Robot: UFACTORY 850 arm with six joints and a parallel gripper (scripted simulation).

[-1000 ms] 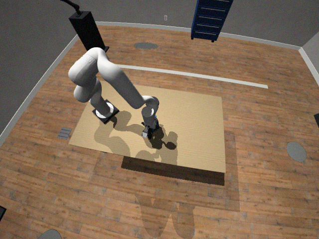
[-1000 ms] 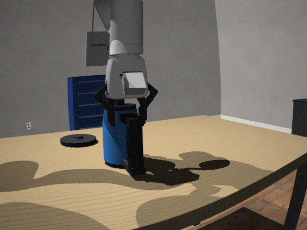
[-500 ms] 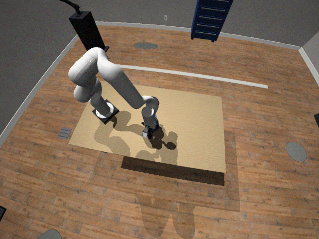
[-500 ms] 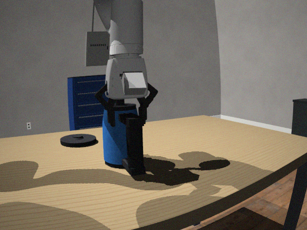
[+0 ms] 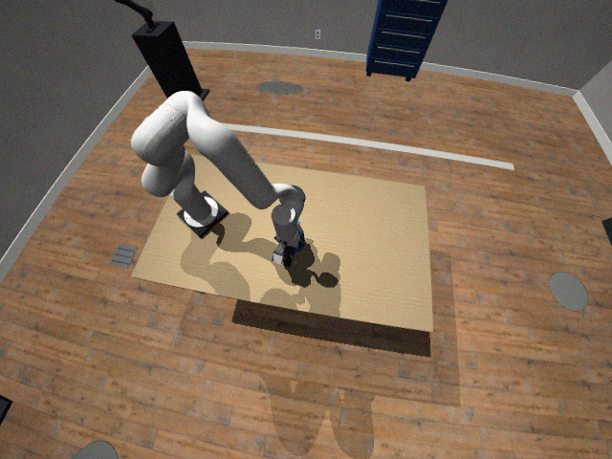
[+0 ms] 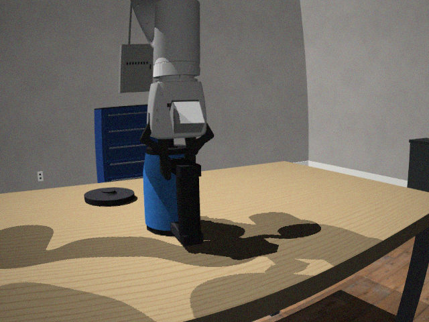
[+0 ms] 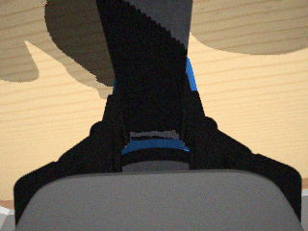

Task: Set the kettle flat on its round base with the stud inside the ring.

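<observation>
My gripper is now 5 cm above the blue kettle and 3 cm to the right of it. Also, from my hand: round kettle base 34 cm to the left, 12 cm below, 9 cm behind.
</observation>
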